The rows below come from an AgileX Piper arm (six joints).
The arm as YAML. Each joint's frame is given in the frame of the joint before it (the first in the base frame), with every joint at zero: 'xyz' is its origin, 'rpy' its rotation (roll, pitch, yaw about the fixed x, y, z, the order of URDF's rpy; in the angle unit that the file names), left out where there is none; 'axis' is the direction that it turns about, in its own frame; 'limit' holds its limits. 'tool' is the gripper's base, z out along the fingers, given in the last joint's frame.
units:
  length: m
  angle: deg
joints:
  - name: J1
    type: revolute
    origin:
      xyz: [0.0, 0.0, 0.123]
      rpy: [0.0, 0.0, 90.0]
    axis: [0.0, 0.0, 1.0]
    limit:
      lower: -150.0
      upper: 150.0
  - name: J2
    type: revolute
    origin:
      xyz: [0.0, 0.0, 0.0]
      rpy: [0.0, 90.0, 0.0]
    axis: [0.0, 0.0, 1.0]
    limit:
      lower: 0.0
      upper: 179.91
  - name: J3
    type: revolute
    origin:
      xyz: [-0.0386, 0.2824, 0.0]
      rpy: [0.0, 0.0, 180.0]
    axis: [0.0, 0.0, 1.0]
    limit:
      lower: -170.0
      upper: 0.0
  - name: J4
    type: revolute
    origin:
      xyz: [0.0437, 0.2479, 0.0]
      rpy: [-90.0, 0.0, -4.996]
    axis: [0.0, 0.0, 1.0]
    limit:
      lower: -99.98
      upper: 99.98
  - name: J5
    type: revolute
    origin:
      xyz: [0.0, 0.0, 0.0]
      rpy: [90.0, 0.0, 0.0]
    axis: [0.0, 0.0, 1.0]
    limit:
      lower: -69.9
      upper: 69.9
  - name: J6
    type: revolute
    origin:
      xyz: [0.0, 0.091, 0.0]
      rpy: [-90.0, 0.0, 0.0]
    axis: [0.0, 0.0, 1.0]
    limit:
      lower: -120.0
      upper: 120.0
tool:
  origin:
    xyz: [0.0, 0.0, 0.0]
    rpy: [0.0, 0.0, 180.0]
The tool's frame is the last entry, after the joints.
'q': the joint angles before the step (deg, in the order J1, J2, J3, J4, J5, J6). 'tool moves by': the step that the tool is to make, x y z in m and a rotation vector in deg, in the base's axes. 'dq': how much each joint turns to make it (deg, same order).
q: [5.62, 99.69, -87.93, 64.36, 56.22, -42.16]
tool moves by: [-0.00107, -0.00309, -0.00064, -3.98, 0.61, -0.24]
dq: [0.00, -0.22, -0.78, -5.23, 0.36, 2.49]
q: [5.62, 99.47, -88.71, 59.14, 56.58, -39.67]
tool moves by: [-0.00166, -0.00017, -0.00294, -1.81, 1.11, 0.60]
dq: [0.15, 0.00, 0.00, -2.34, 0.92, 1.12]
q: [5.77, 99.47, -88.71, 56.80, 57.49, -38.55]
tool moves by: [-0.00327, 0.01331, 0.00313, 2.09, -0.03, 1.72]
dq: [1.81, 0.01, -0.14, 2.19, 0.02, -0.22]
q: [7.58, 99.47, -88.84, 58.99, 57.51, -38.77]
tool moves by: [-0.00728, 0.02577, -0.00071, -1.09, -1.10, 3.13]
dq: [4.28, 0.00, 0.00, -1.07, -1.55, -0.12]
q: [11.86, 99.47, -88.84, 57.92, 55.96, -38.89]
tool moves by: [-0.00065, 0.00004, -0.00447, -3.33, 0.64, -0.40]
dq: [0.52, 0.01, -0.01, -4.23, -0.27, 2.16]
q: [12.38, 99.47, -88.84, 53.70, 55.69, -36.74]
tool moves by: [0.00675, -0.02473, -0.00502, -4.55, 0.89, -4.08]
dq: [-3.13, -0.12, -0.01, -5.76, 0.11, 2.79]
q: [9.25, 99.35, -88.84, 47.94, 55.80, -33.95]
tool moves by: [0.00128, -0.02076, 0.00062, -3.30, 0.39, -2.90]
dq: [-2.61, -0.74, -0.01, -4.21, 0.69, 1.85]
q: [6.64, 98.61, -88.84, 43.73, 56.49, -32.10]
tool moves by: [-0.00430, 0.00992, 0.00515, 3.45, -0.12, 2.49]
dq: [0.87, -0.25, 0.00, 4.26, 1.16, -1.82]
